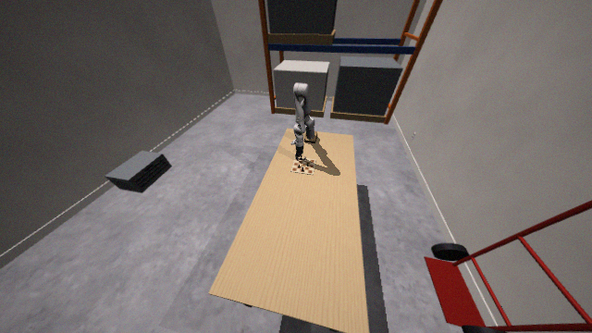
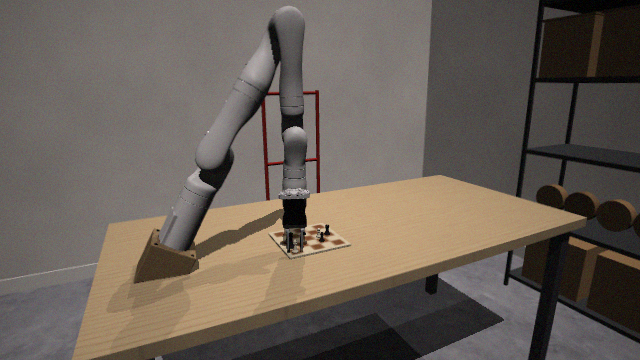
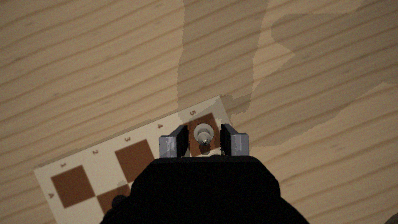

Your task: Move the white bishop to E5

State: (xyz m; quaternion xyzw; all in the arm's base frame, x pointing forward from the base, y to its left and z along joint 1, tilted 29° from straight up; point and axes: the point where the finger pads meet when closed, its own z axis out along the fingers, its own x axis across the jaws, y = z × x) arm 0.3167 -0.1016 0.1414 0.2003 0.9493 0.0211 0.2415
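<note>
Now: the white bishop 10 mm below my hand. Round my hand: black piece (40 mm to the left, 10 mm below); then chessboard (90 mm ahead, 70 mm to the left, 30 mm below).
</note>
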